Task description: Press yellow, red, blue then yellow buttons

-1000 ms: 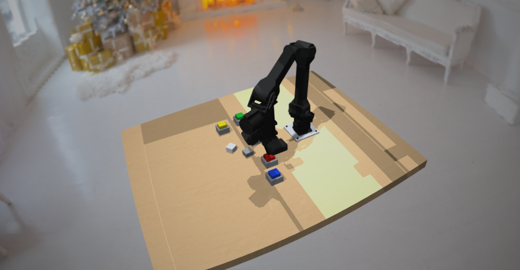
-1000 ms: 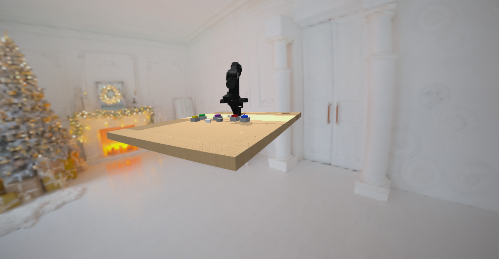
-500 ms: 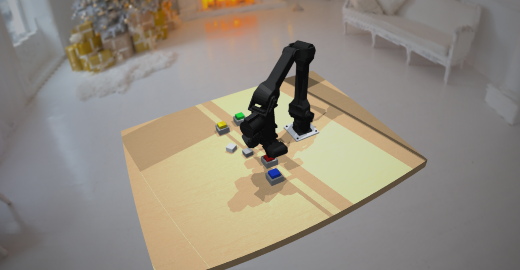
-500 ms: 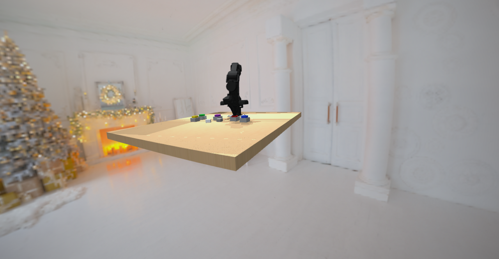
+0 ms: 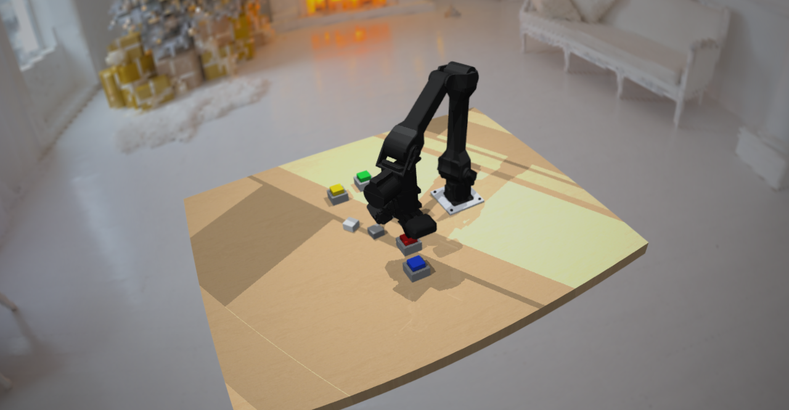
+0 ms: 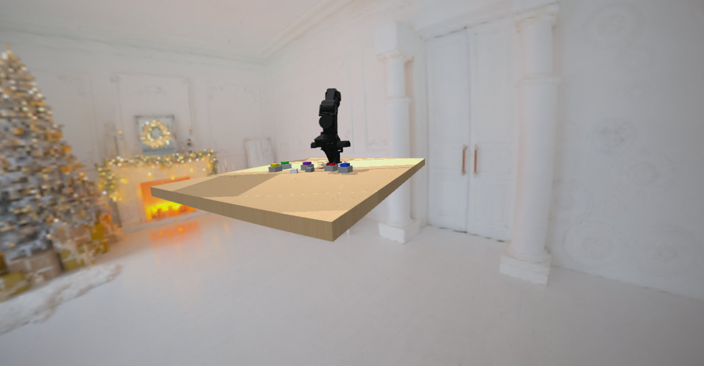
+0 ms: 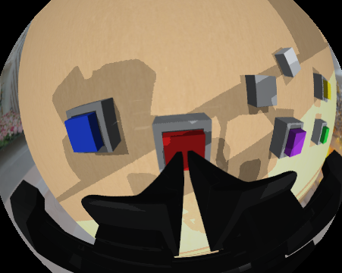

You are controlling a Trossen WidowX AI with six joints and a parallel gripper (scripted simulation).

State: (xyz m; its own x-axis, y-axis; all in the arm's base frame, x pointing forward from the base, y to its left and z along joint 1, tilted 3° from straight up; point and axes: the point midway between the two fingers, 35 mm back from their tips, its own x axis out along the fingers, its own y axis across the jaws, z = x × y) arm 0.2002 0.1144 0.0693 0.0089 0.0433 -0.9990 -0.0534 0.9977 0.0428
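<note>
The red button is 1 cm below my gripper tip. The rest, counted from my gripper tip: grey block: 6 cm ahead, 9 cm to the right, 3 cm below; purple button: 15 cm to the right; blue button: 2 cm ahead, 9 cm to the left.
</note>
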